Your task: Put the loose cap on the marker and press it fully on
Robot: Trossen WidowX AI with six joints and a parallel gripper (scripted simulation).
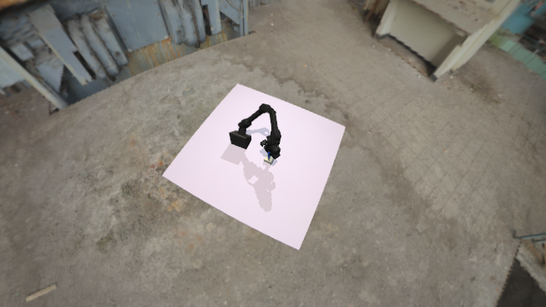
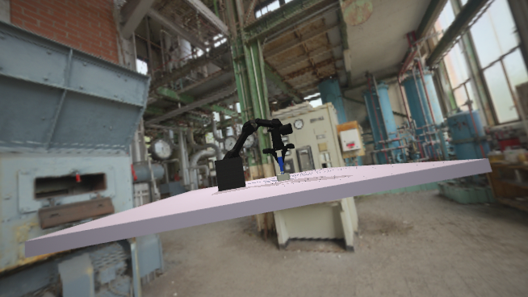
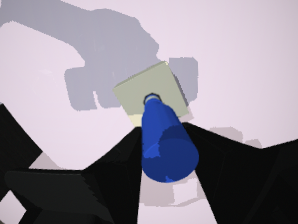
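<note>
My gripper tip is 8 cm above the holder block. From my gripper tip the other things lie so: blue cap: 1 cm above.
</note>
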